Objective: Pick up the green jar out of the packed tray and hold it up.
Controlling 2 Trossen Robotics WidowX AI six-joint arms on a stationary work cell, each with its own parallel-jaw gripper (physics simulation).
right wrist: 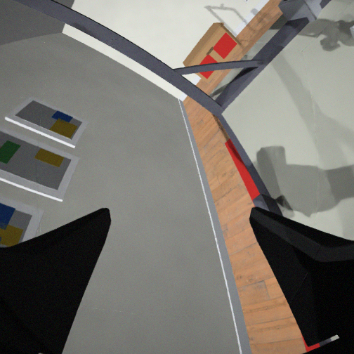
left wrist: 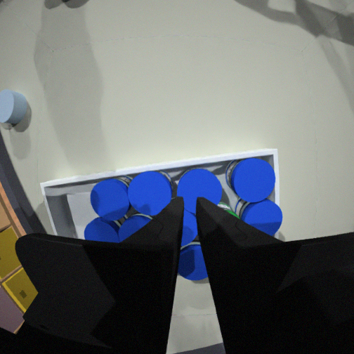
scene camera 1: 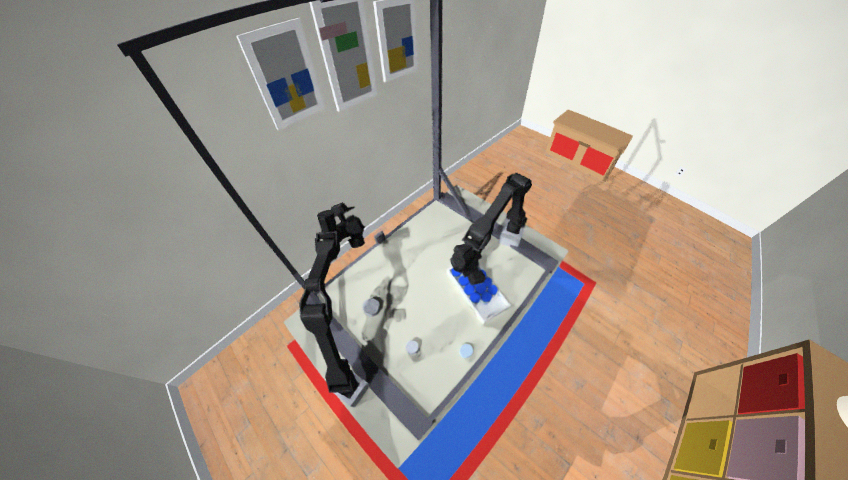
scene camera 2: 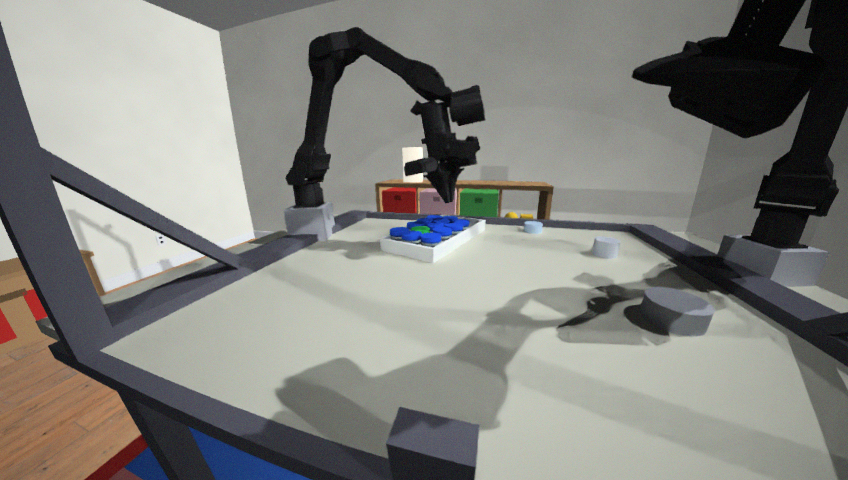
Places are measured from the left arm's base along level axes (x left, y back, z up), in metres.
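Pixels of known places: left gripper, between the fingertips: (scene camera 1: 464, 275) (scene camera 2: 449, 202); right gripper, between the fingertips: (scene camera 1: 359, 216); left arm's base, origin of its link: (scene camera 1: 513, 228) (scene camera 2: 309, 205); right arm's base, origin of its link: (scene camera 1: 348, 386) (scene camera 2: 773, 242).
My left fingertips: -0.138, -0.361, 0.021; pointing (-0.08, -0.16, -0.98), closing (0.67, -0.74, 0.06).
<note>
Ahead of a thing's pixels: the offset from my left fingertips to its top centre, as dx, dy, dz.
The green jar @(+0.011, +0.066, -0.062) (scene camera 2: 420, 229) sits in the white tray (scene camera 1: 492, 310) (scene camera 2: 410, 248) (left wrist: 160, 165) among several blue-lidded jars @(+0.080, +0.005, -0.062) (scene camera 1: 483, 291) @(-0.049, +0.047, -0.062) (scene camera 2: 430, 237) (left wrist: 150, 193). In the left wrist view a sliver of the green jar (left wrist: 231, 212) shows past the right-hand finger. It is hidden in scene camera 1. My left gripper (scene camera 2: 448, 199) (left wrist: 188, 203) is above the tray, pointing down, with its fingertips nearly together and no jar between them. My right gripper (right wrist: 181, 215) is open and empty, raised far from the tray, facing the wall and floor.
A dark grey cylinder @(-0.328, -0.254, -0.078) (scene camera 1: 372, 306) (scene camera 2: 677, 312), a light grey one @(-0.090, -0.339, -0.073) (scene camera 1: 412, 346) (scene camera 2: 605, 247) and a light blue one @(+0.112, -0.267, -0.084) (scene camera 1: 466, 349) (scene camera 2: 532, 227) (left wrist: 12, 107) stand on the table. A dark frame post (scene camera 1: 437, 89) rises at the table's far corner in scene camera 1.
</note>
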